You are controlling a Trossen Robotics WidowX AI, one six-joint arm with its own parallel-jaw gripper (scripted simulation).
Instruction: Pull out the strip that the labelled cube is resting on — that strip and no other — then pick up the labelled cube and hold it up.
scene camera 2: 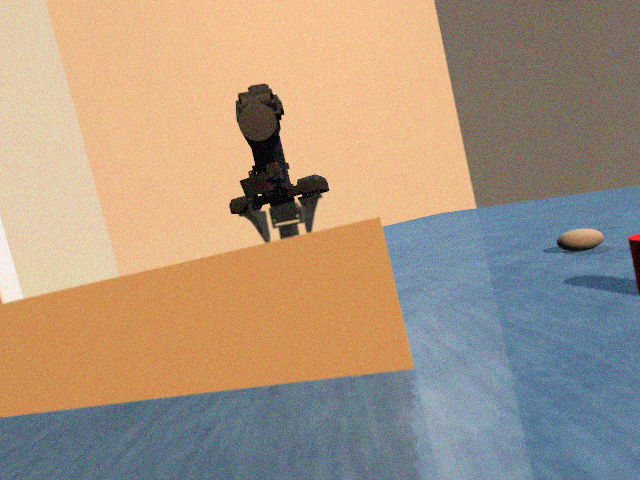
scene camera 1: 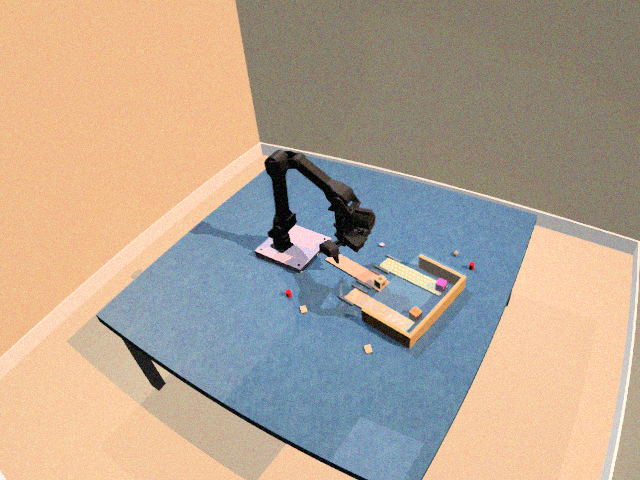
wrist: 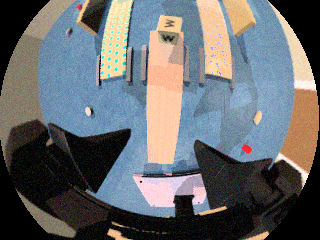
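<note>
Wrist view: my gripper is visible here too. The gripper is open and holds nothing; a strip and a wooden frame are also in view.
</note>
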